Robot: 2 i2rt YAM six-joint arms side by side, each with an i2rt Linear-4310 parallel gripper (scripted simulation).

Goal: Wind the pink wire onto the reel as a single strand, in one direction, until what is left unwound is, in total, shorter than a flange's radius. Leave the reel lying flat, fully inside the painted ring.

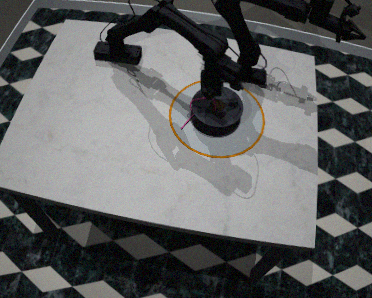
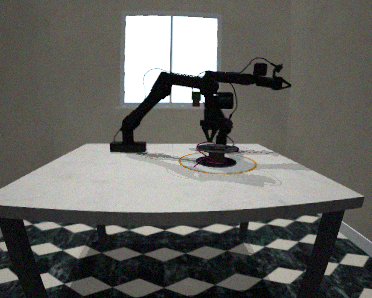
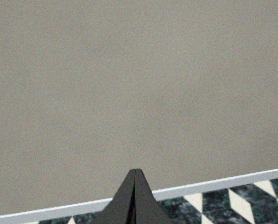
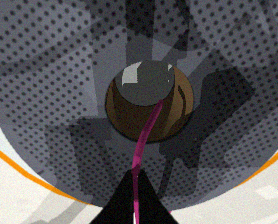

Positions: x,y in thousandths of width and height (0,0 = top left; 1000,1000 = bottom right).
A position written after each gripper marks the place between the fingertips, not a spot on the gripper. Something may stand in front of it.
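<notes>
You can see the left gripper (image 3: 491,792) here, and there's the right gripper (image 4: 487,797) too. There's also a dark reel (image 1: 593,414), and that's the same dark reel (image 4: 264,574), but in image 3 the reel is out of frame.
</notes>
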